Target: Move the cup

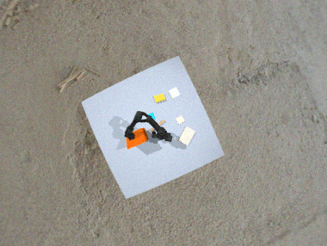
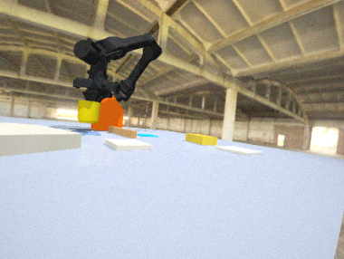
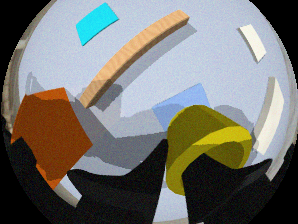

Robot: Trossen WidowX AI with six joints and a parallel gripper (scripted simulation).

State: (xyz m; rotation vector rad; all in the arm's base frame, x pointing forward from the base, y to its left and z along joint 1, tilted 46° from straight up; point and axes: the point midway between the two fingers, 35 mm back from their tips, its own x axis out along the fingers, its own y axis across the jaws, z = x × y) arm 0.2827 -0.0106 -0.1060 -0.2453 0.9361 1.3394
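Now: the cyan pad 220 mm to the left of my gripper tip, 80 mm below it and 40 mm behind it. From my gripper tip the other things lie so: blue pad: 80 mm below, 30 mm ahead, 10 mm to the right; then yellow cup: 20 mm ahead, 10 mm to the right; then wooden bar: 100 mm to the left, 60 mm below, 10 mm behind.
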